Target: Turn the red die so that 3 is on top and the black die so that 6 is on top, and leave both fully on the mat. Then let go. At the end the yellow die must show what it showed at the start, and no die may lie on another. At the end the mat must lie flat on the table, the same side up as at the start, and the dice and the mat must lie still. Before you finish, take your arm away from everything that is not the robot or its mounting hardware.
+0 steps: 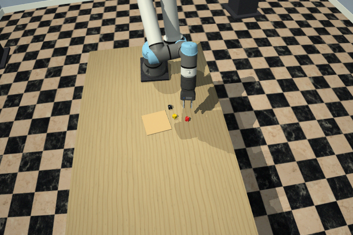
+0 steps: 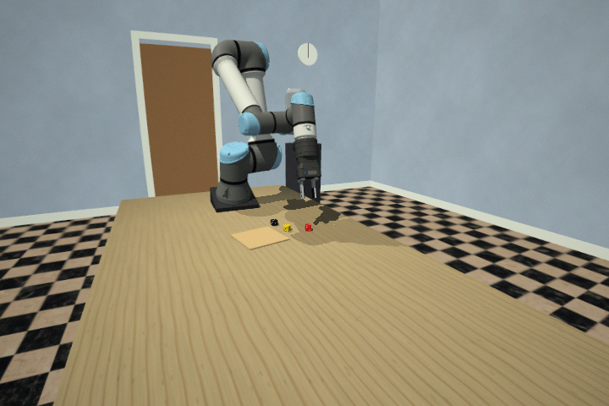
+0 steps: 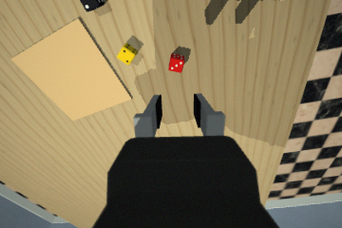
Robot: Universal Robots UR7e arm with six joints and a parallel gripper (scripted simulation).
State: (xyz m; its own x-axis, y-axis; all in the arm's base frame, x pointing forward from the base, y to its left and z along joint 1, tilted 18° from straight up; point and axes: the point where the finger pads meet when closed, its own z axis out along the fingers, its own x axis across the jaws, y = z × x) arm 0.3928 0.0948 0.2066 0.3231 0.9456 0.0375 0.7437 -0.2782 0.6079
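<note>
The red die is 12 cm below my hand. Also, from my hand: black die 12 cm below, 11 cm behind, 7 cm to the right; yellow die 12 cm below, 6 cm to the right, 4 cm behind; tan mat 17 cm to the right, 13 cm below, 3 cm behind.
</note>
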